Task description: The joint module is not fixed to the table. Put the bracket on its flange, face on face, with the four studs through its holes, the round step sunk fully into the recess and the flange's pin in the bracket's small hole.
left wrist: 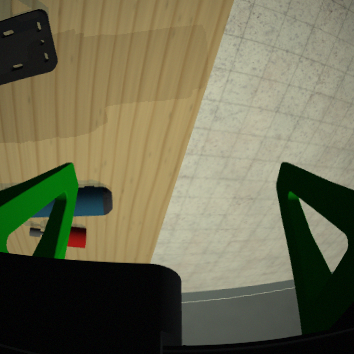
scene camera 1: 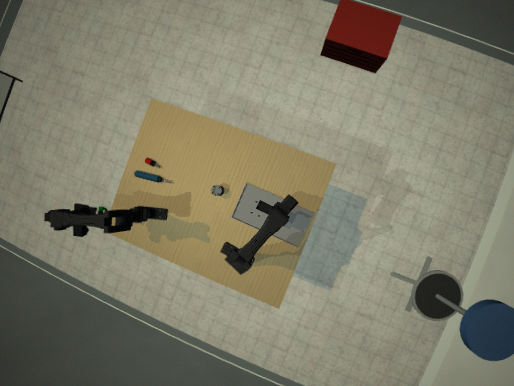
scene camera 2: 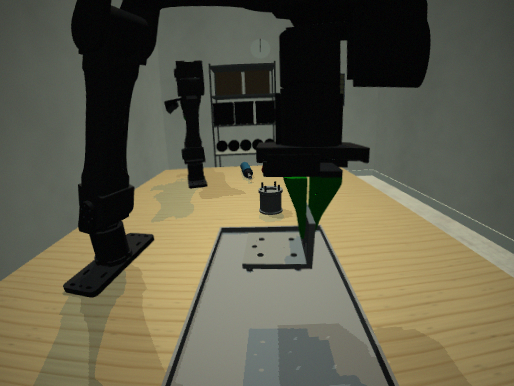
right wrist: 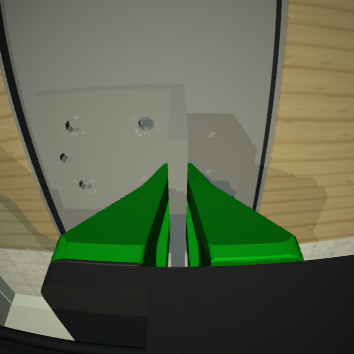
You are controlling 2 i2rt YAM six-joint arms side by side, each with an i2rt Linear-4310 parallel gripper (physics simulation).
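Places are measured from the left arm's base along level axes (x ahead, y left, z up), in millimetres.
Pixels of known places: left gripper, fingertip midpoint: (left wrist: 176, 173) (scene camera 1: 98, 208); right gripper, fingertip midpoint: (scene camera 2: 306, 236) (right wrist: 177, 174); left arm's base, origin of the base link: (scene camera 1: 152, 212) (scene camera 2: 196, 181); right arm's base, origin of the base link: (scene camera 2: 115, 261).
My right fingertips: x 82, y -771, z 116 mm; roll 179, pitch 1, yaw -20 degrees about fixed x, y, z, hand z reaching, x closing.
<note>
Ahead of a thing's pixels: the offset from my right fingertips to its middle.
The grey L-shaped bracket {dx -30, dy +12, dz +3 mm} (scene camera 1: 255, 208) (scene camera 2: 275, 252) (right wrist: 110, 150) hangs above the grey tray, its holed plate roughly level and its other plate upright. My right gripper (scene camera 2: 308, 231) (right wrist: 177, 174) is shut on the upright plate. The bracket's shadow lies on the tray below it. The joint module {dx +89, dy +360, dz -79 mm} (scene camera 1: 217, 190) (scene camera 2: 270, 200), a short dark cylinder with studs pointing up, stands upright on the table beyond the tray in scene camera 2, apart from the bracket. Its pin and recess cannot be made out. My left gripper (left wrist: 176, 173) is open and empty near the table's edge.
The grey tray {dx -23, dy +38, dz -108 mm} (scene camera 2: 220, 310) (right wrist: 225, 50) has a low dark rim. A blue-handled tool {dx +133, dy +774, dz -96 mm} (scene camera 1: 148, 176) (scene camera 2: 246, 169) (left wrist: 92, 202) and a red-handled tool {dx +220, dy +783, dz -99 mm} (scene camera 1: 149, 162) (left wrist: 77, 237) lie beyond the module. The right arm's base (scene camera 2: 107, 265) stands beside the tray.
</note>
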